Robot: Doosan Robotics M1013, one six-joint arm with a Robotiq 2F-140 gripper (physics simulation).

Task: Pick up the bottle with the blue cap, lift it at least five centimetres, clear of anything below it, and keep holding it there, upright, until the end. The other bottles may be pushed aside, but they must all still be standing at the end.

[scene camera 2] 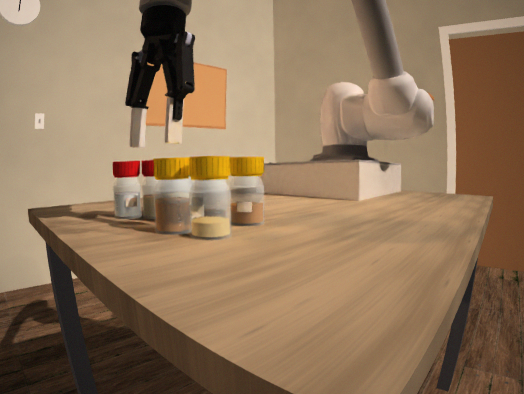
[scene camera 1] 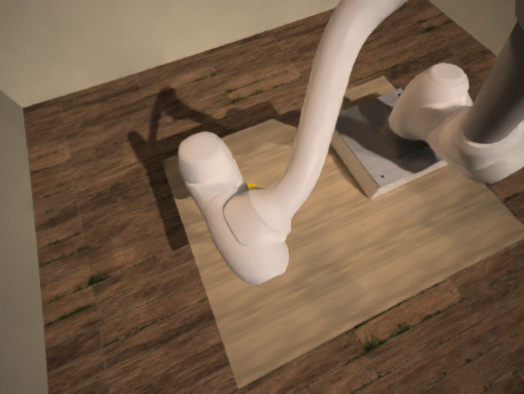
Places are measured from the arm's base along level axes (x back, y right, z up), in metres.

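Where they show: gripper, between the fingertips: (scene camera 2: 153, 145); arm's base, origin of its link: (scene camera 1: 403, 134).
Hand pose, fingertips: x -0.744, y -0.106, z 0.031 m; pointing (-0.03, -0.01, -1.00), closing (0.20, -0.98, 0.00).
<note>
Each offset is from my fingertips to the top centre of the thing. Level surfaces: height alone.
The bottle with the blue cap does not show in either view; the arm and the front bottles may hide it. My gripper (scene camera 2: 156, 145) is open and empty, pointing down, with its fingertips above the level of the caps, over the left part of the bottle group. In scene camera 1 the arm hides the gripper. Three yellow-capped bottles stand upright: one with brown contents @(dz -0.022, dx +0.007, dy -0.044 m) (scene camera 2: 172, 200), one with pale yellow contents @(dz -0.022, dx +0.029, dy -0.106 m) (scene camera 2: 210, 200) and one behind at the right (scene camera 2: 247, 195). Two red-capped bottles @(dz -0.022, dx +0.004, dy +0.131 m) (scene camera 2: 126, 192) @(dz -0.022, dx +0.052, dy +0.095 m) (scene camera 2: 148, 192) stand behind at the left, the second partly hidden.
The bottles stand close together on the wooden table @(dz -0.127 m) (scene camera 1: 380, 240) (scene camera 2: 320, 270), near one end. A bit of a yellow cap @(dz -0.022, dx +0.115, dy +0.109 m) (scene camera 1: 252, 186) shows beside the arm's wrist in scene camera 1. The robot's base block (scene camera 1: 371, 189) (scene camera 2: 320, 181) stands on the table to the right of the bottles.
</note>
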